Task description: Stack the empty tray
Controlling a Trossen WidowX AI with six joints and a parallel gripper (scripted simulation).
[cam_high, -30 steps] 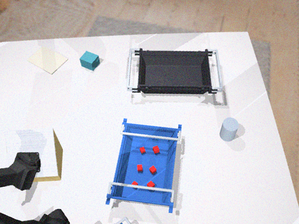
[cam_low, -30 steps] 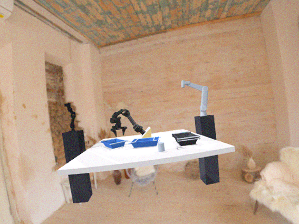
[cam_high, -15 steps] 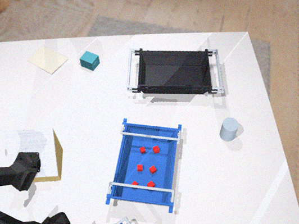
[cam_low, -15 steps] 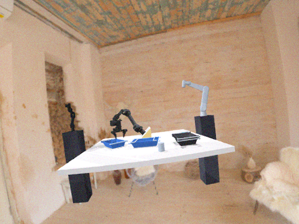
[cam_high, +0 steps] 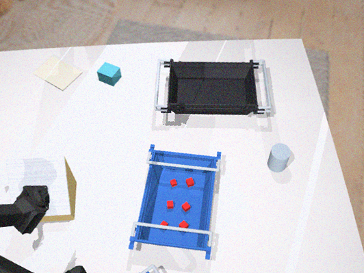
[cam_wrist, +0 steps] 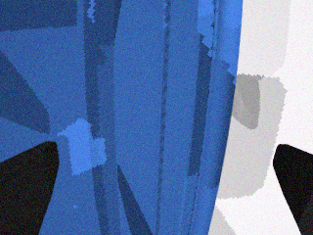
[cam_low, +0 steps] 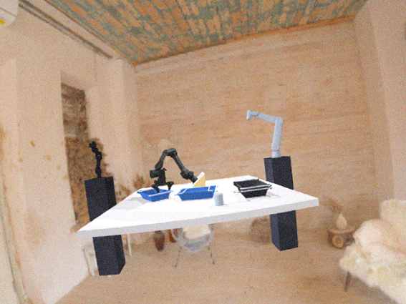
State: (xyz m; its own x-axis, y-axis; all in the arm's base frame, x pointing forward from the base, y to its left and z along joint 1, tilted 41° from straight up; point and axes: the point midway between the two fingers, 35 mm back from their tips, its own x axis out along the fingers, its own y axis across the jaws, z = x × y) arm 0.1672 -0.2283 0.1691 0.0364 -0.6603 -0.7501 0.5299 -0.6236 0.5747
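Now: the blue tray 70 mm to the right of my gripper tip, 50 mm ahead of it and 30 mm above it. From my gripper tip the other things lie so: grey cylinder: 490 mm ahead, 400 mm to the left, 20 mm above; then teal cube: 760 mm to the left, 10 mm behind, 10 mm above; then cream sheet: 800 mm to the left, 200 mm behind, 10 mm below.
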